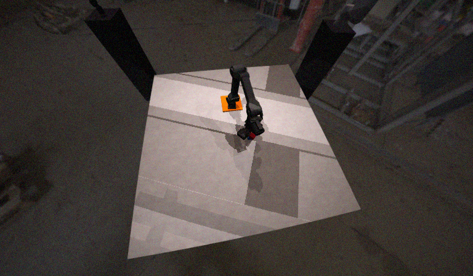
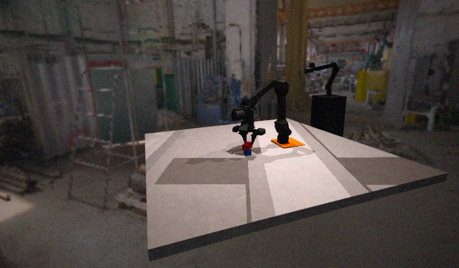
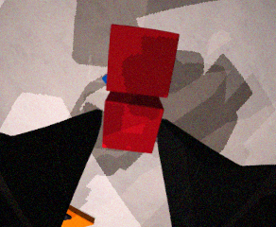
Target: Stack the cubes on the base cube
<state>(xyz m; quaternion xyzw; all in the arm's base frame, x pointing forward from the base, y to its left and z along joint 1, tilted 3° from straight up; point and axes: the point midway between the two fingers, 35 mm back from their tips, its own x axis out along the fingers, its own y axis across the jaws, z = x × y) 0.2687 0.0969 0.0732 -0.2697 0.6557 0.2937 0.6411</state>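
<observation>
Now: the red cube 30 mm ahead of my gripper tip and 30 mm to the left of it. Round my gripper tip: blue base cube 10 mm ahead, 20 mm to the left, 40 mm below.
</observation>
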